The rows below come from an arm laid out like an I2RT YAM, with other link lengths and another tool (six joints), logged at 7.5 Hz.
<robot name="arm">
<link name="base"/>
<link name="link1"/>
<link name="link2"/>
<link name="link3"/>
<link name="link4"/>
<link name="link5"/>
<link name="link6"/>
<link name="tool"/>
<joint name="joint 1" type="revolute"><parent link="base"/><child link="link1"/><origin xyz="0 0 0.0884" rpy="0 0 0"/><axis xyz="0 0 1"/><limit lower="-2.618" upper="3.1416"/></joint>
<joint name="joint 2" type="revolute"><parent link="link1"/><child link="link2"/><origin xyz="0.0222 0.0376 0.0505" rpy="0 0 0"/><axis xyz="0 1 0"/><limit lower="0" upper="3.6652"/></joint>
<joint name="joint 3" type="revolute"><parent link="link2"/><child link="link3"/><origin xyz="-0.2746 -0.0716 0" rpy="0 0 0"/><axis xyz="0 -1 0"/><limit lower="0" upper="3.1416"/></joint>
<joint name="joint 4" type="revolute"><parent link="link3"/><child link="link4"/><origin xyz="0.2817 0.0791 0.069" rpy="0 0 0"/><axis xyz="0 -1 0"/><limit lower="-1.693" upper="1.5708"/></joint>
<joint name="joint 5" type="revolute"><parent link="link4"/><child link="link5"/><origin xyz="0.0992 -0.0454 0.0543" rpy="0 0 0"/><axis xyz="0 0 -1"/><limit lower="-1.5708" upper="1.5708"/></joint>
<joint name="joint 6" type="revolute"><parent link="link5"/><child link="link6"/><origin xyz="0.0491 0 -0.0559" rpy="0 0 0"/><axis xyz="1 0 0"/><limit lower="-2.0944" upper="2.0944"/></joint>
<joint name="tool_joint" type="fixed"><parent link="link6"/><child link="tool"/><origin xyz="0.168 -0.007 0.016" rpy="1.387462 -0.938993 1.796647"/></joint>
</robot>
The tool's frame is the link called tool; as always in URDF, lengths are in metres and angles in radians.
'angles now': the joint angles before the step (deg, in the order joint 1, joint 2, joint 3, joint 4, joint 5, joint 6). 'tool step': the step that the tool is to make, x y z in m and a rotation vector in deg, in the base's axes. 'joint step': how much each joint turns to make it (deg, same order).
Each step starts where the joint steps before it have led.
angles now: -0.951, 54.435, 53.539, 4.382, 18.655, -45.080
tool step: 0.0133, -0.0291, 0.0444, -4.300, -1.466, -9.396
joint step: 0.283, 7.392, 9.014, 2.137, 9.244, -5.617
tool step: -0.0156, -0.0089, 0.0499, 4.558, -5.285, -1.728
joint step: 0.048, 0.785, 7.862, -4.235, 2.452, 4.917
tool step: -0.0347, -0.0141, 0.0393, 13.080, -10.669, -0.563
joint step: -0.094, -1.888, 5.057, -4.409, 3.076, 15.126
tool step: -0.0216, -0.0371, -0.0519, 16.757, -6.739, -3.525
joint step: -3.205, -3.808, -6.773, -2.763, 3.264, 20.435
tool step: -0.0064, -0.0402, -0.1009, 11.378, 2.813, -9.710
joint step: -2.343, 1.169, -7.756, -4.362, 7.471, 14.513
